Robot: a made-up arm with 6 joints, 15 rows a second.
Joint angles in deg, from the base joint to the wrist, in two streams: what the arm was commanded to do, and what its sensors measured. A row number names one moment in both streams.
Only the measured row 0 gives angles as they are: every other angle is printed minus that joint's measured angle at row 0.
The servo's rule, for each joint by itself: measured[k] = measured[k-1] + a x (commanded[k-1-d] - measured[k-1]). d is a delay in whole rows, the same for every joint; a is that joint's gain. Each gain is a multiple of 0.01, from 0.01 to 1. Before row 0 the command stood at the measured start. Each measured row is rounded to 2 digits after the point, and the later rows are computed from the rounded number. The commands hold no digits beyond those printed.
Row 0, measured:
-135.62, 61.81, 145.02, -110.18, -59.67, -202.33
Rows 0 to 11, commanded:
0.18, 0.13, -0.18, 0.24, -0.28, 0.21
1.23, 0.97, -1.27, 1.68, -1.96, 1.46
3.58, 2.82, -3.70, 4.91, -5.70, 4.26
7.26, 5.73, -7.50, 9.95, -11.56, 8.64
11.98, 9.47, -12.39, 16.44, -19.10, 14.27
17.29, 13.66, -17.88, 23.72, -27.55, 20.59
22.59, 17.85, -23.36, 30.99, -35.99, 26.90
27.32, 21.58, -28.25, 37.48, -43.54, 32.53
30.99, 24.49, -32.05, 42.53, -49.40, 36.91
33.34, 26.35, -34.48, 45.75, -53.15, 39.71
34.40, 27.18, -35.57, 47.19, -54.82, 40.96
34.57, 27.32, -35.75, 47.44, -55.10, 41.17
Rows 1 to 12, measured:
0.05, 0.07, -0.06, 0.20, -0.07, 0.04
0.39, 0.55, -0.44, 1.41, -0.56, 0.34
1.32, 1.75, -1.45, 4.28, -1.90, 1.16
3.04, 3.86, -3.33, 8.93, -4.41, 2.73
5.63, 6.83, -6.14, 15.09, -8.23, 5.15
9.01, 10.45, -9.78, 22.17, -13.25, 8.39
12.95, 14.37, -13.99, 29.40, -19.16, 12.28
17.12, 18.19, -18.41, 36.03, -25.50, 16.53
21.14, 21.53, -22.64, 41.36, -31.71, 20.81
24.68, 24.08, -26.31, 44.96, -37.28, 24.78
27.50, 25.72, -29.18, 46.79, -41.84, 28.18
29.55, 26.57, -31.22, 47.32, -45.29, 30.91
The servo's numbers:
d 0
a 0.29 0.53 0.31 0.82 0.26 0.21

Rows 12 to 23, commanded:
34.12, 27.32, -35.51, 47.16, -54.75, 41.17
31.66, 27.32, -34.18, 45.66, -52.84, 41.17
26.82, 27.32, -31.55, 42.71, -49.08, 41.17
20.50, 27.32, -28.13, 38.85, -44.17, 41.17
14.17, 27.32, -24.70, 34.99, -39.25, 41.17
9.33, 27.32, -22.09, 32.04, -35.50, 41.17
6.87, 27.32, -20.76, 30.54, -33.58, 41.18
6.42, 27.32, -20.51, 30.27, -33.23, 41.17
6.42, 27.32, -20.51, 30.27, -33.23, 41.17
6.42, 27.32, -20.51, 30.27, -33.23, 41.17
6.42, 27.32, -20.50, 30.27, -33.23, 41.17
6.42, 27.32, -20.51, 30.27, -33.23, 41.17
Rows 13 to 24, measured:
30.88, 26.97, -32.55, 47.19, -47.75, 33.06
31.11, 27.16, -33.06, 45.94, -49.07, 34.76
29.87, 27.24, -32.59, 43.29, -49.07, 36.11
27.15, 27.28, -31.21, 39.65, -47.80, 37.17
23.39, 27.30, -29.19, 35.83, -45.58, 38.01
19.31, 27.31, -26.99, 32.72, -42.96, 38.67
15.70, 27.32, -25.06, 30.93, -40.52, 39.20
13.01, 27.32, -23.65, 30.39, -38.62, 39.61
11.10, 27.32, -22.68, 30.29, -37.22, 39.94
9.74, 27.32, -22.01, 30.27, -36.18, 40.20
8.78, 27.32, -21.54, 30.27, -35.41, 40.40
8.10, 27.32, -21.22, 30.27, -34.84, 40.56

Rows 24 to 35, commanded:
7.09, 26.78, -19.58, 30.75, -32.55, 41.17
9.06, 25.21, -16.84, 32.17, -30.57, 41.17
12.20, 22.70, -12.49, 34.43, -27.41, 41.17
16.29, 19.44, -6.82, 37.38, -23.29, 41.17
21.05, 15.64, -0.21, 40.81, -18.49, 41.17
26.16, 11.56, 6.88, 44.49, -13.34, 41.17
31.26, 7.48, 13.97, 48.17, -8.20, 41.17
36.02, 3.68, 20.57, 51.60, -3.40, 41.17
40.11, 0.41, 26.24, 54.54, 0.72, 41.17
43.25, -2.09, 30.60, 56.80, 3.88, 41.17
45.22, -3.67, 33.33, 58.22, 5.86, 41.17
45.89, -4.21, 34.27, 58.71, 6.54, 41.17
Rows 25 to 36, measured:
7.81, 27.03, -20.71, 30.66, -34.24, 40.69
8.17, 26.07, -19.51, 31.90, -33.29, 40.79
9.34, 24.28, -17.33, 33.97, -31.76, 40.87
11.36, 21.71, -14.07, 36.77, -29.56, 40.93
14.17, 18.49, -9.77, 40.08, -26.68, 40.98
17.65, 14.82, -4.61, 43.70, -23.21, 41.02
21.60, 10.93, 1.15, 47.37, -19.31, 41.05
25.78, 7.09, 7.17, 50.84, -15.17, 41.08
29.94, 3.55, 13.08, 53.87, -11.04, 41.10
33.80, 0.56, 18.51, 56.27, -7.16, 41.11
37.11, -1.68, 23.10, 57.87, -3.77, 41.12
39.66, -3.02, 26.56, 58.56, -1.09, 41.13

